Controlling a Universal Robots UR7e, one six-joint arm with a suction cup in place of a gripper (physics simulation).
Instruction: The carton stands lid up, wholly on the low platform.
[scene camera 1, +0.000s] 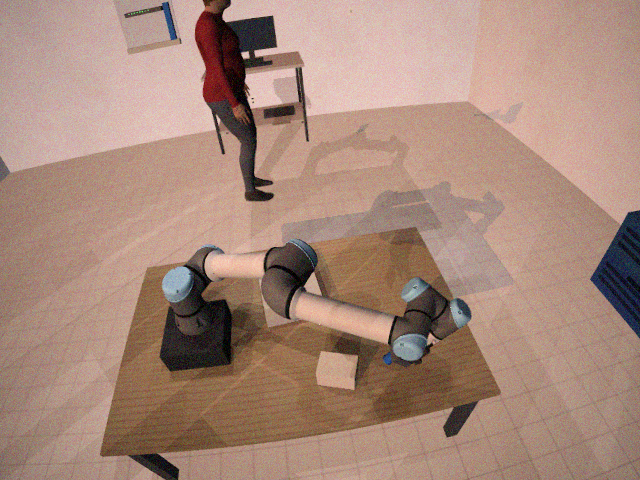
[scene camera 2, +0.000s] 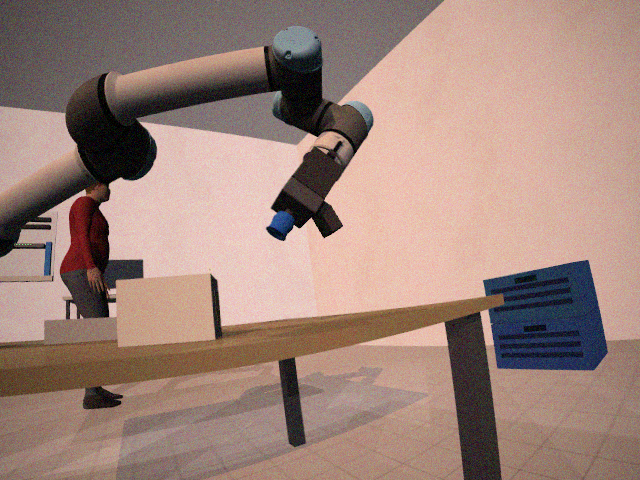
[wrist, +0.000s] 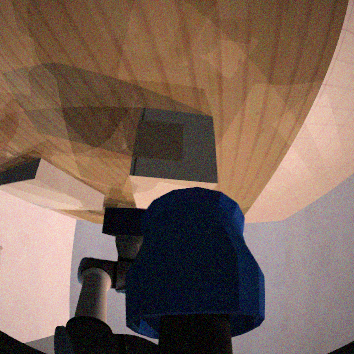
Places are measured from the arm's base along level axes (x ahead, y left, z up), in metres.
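Pixels of known places: end effector, tool point: (scene camera 1: 387, 359) (scene camera 2: 275, 233) (wrist: 192, 232); arm's base, origin of the base link: (scene camera 1: 195, 319) (wrist: 132, 238).
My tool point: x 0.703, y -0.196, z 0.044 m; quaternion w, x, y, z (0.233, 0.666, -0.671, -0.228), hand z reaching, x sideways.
Ahead of a thing's pixels: the offset from my tool point to its top centre. Level surfaces: height alone.
The pale carton @[dy +0.021, dx -0.160, dz -0.060 m] (scene camera 1: 336, 369) (scene camera 2: 165, 310) (wrist: 195, 167) stands on the wooden table, apart from the platform. Its upper face is plain and light in scene camera 1. In the wrist view a shaded side face carries a darker brown square patch. I cannot tell which face is the lid. The low, pale platform @[dy +0.422, dx -0.369, dz -0.100 m] (scene camera 1: 275, 316) (scene camera 2: 80, 331) (wrist: 70, 186) lies behind and left of the carton, partly hidden under the arm in scene camera 1. My gripper, a blue suction cup (scene camera 1: 387, 358) (scene camera 2: 277, 232), is open, touches nothing, and hangs tilted above the table, to the carton's right.
The arm's black base block (scene camera 1: 196, 346) stands on the left of the table @[dz -0.147 m] (scene camera 1: 248, 408). The forearm passes above the platform and behind the carton. A person in red (scene camera 1: 222, 62) stands behind the table near a desk with a monitor. A blue cabinet (scene camera 1: 622, 273) (scene camera 2: 547, 315) is off to the right.
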